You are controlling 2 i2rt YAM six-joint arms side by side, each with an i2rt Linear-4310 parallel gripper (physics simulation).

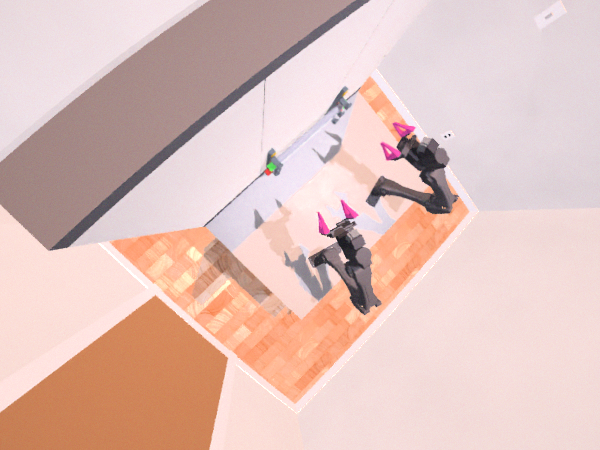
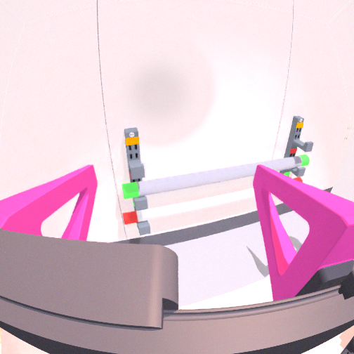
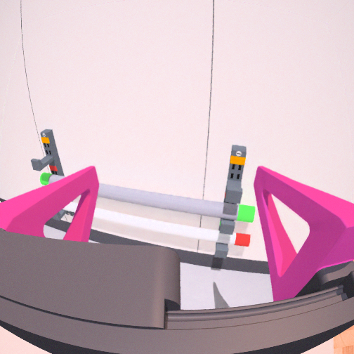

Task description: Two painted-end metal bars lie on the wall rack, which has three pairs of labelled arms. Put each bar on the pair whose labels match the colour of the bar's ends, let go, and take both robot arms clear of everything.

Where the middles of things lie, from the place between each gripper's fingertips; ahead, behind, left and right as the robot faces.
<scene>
My left gripper is now 29 cm above the paler bar (image 3: 236,238), 25 cm short of it and 24 cm to the left of it.
The paler bar is 29 cm below my right hand, 23 cm ahead of it and 13 cm to the left of it.
</scene>
